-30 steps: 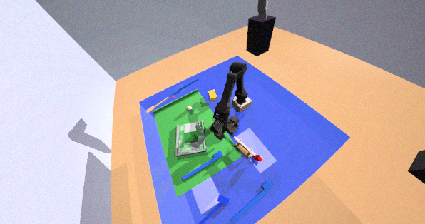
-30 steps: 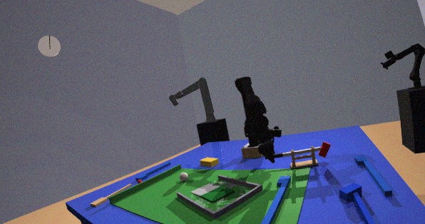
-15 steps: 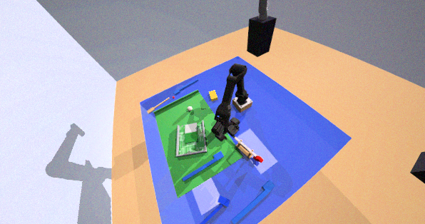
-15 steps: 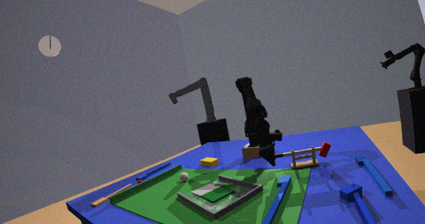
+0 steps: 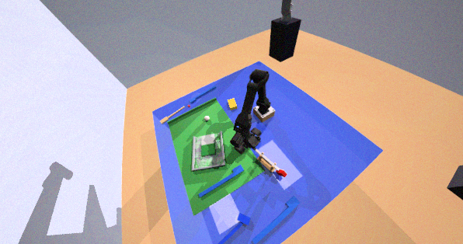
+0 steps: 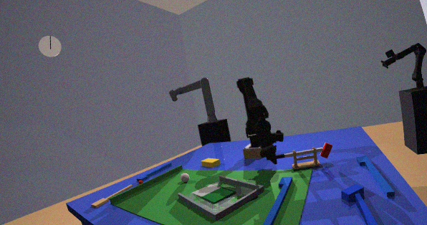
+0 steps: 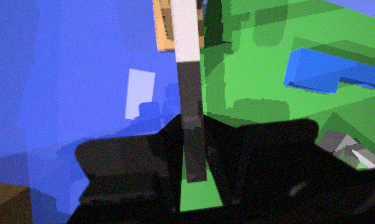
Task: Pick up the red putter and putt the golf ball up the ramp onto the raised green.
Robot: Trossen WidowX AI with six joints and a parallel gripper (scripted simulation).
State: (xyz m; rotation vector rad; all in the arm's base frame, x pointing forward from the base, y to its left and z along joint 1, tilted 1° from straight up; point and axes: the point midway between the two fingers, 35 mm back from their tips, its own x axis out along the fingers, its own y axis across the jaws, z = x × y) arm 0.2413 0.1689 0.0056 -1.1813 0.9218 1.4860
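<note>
Now: gripper tip 9 cm past the yellow block, 41 cm to the left of it and 2 cm above it. Also, from my gripper tip: white golf ball (16 cm ahead, 40 cm to the right, 1 cm below); grey frame (25 cm ahead, 14 cm to the right, 3 cm below); wooden rack (3 cm behind, 13 cm to the left).
</note>
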